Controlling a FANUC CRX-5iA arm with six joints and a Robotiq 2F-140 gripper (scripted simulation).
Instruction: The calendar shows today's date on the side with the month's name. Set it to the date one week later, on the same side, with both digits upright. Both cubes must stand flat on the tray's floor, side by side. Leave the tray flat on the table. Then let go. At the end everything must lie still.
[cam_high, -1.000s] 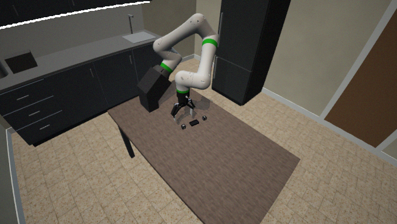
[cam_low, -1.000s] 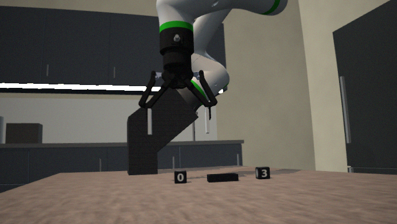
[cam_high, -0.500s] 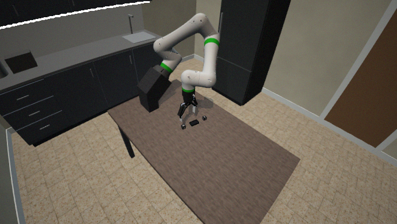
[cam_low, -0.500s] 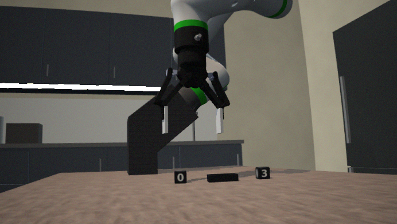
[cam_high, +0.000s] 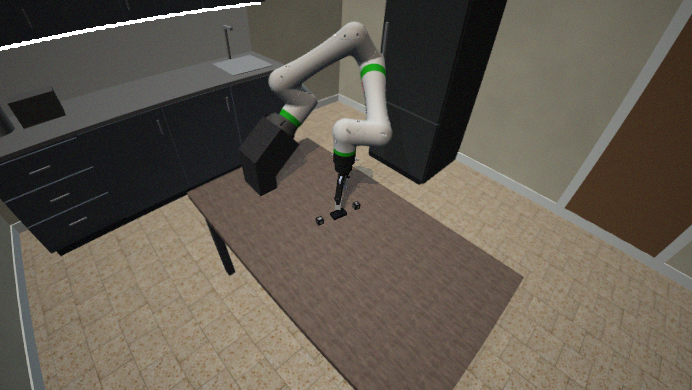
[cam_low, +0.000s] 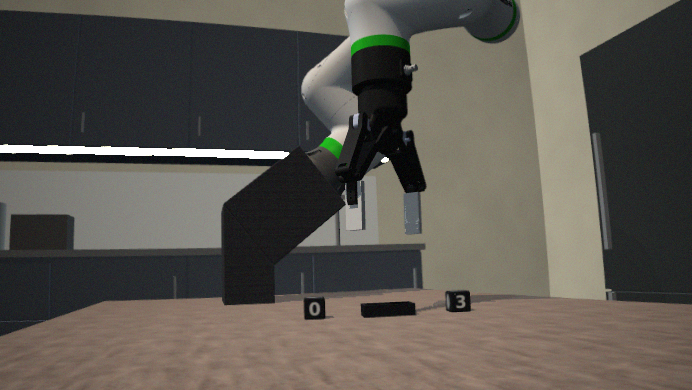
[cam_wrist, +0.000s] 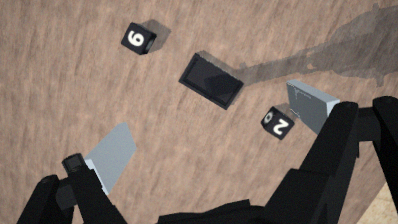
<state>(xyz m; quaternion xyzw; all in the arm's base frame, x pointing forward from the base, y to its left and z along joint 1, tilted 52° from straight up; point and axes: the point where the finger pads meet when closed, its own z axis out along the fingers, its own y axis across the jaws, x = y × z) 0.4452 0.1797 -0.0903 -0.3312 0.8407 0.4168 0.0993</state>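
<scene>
Now: the cube 12 cm below my hand and 11 cm to the left of it. From my hand the other things lie so: black tray (12 cm below, 1 cm behind).
</scene>
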